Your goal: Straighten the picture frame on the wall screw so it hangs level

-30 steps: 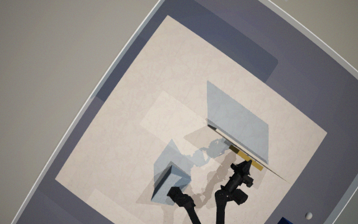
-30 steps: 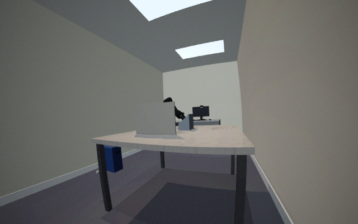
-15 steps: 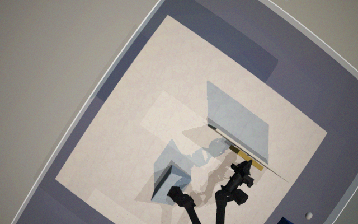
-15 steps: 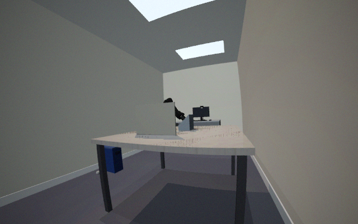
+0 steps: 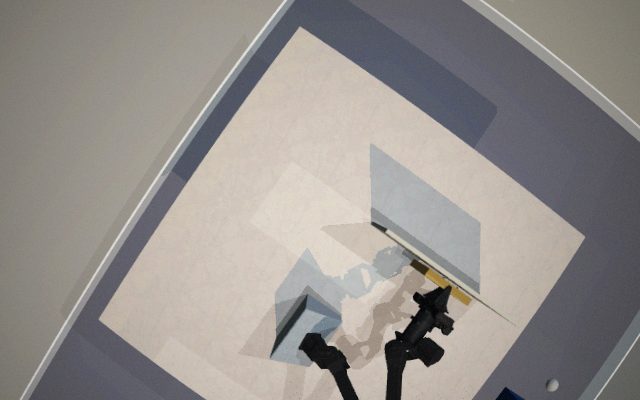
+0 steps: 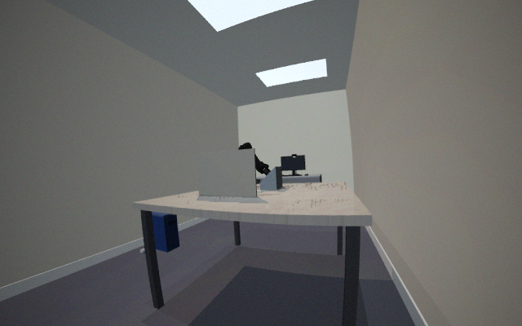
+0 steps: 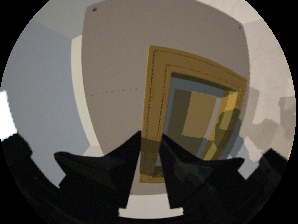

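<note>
My gripper tip is 1 cm to the right of the picture frame and 5 cm above it. The rest, counted from my gripper tip: upright wall panel 2 cm ahead, 2 cm to the left, 7 cm below.
</note>
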